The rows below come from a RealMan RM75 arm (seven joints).
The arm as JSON. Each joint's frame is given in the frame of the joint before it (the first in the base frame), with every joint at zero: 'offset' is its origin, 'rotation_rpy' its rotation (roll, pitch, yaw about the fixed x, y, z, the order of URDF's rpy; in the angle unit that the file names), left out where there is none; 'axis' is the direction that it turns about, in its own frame. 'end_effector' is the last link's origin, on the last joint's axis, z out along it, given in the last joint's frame.
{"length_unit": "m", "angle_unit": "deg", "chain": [
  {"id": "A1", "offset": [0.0, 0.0, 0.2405], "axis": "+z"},
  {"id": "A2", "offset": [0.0, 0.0, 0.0], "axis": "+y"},
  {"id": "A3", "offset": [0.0, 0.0, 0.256], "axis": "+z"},
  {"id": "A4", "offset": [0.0, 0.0, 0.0], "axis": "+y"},
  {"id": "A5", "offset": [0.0, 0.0, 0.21], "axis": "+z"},
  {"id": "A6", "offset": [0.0, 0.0, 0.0], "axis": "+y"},
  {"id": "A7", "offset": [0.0, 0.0, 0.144], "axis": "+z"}
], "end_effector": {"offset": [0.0, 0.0, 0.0]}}
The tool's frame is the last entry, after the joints.
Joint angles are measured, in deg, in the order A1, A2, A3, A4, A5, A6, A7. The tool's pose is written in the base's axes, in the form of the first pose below.
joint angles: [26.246 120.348 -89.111 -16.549 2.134 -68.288 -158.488]
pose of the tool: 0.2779, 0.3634, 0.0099, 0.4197, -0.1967, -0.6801, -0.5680
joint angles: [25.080 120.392 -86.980 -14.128 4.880 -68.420 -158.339]
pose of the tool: 0.3020, 0.3541, 0.0171, 0.4086, -0.2317, -0.6502, -0.5972
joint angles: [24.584 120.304 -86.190 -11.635 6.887 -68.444 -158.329]
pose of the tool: 0.3194, 0.3460, 0.0193, 0.3945, -0.2562, -0.6341, -0.6137
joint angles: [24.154 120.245 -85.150 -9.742 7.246 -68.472 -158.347]
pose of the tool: 0.3319, 0.3389, 0.0198, 0.3814, -0.2718, -0.6260, -0.6235
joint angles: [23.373 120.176 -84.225 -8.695 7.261 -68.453 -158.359]
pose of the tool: 0.3423, 0.3315, 0.0207, 0.3708, -0.2835, -0.6190, -0.6316
